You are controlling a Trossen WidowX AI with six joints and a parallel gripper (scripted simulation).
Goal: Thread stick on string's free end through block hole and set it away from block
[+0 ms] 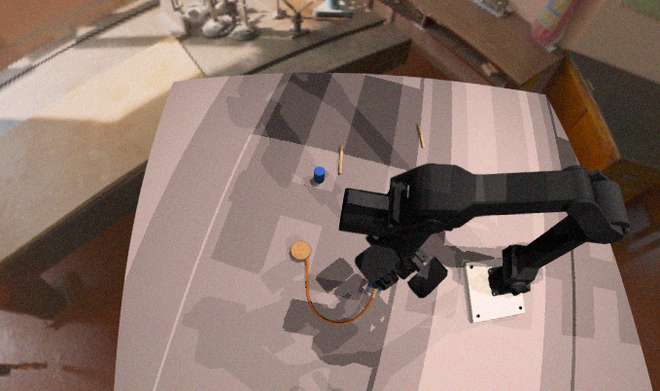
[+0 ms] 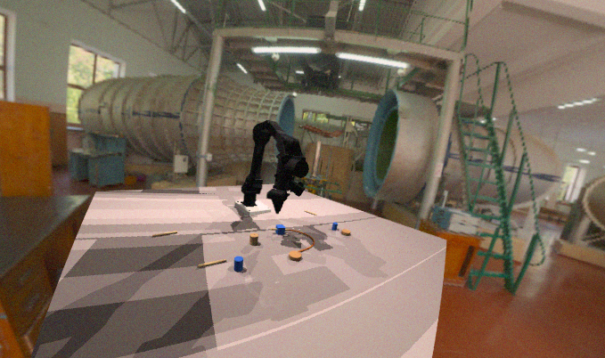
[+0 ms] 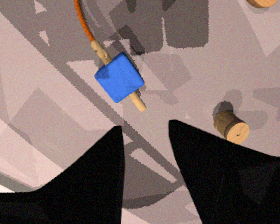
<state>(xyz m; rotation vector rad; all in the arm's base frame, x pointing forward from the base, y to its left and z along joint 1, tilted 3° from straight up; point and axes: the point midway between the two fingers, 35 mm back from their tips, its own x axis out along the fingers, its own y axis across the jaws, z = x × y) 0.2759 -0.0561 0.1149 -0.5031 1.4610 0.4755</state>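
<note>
The blue cube lies 20 mm to the left of my gripper tip and 70 mm below it. From my gripper tip the other things lie so: round wooden button: 160 mm ahead, 50 mm to the right, 80 mm below; then short wooden cylinder: 20 mm ahead, 120 mm to the right, 70 mm below; then thin wooden stick: 10 mm ahead, 30 mm to the left, 80 mm below.
</note>
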